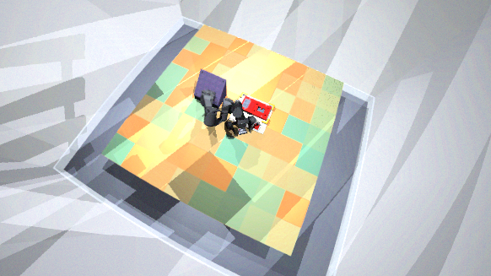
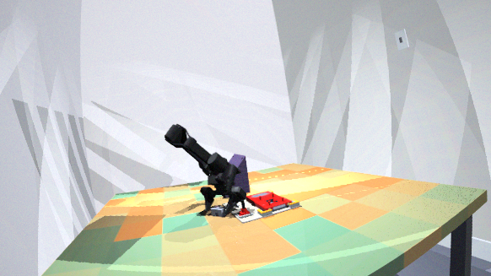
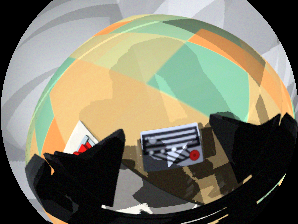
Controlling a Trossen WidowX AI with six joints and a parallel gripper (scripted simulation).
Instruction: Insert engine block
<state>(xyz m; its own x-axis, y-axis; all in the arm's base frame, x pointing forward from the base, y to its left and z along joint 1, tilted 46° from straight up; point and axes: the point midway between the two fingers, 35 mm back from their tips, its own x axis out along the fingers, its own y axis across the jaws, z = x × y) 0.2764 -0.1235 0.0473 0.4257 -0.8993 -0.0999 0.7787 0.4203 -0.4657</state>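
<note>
My gripper tip is now 10 mm to the right of the grey engine block, 10 mm past it and 10 mm above it.
</note>
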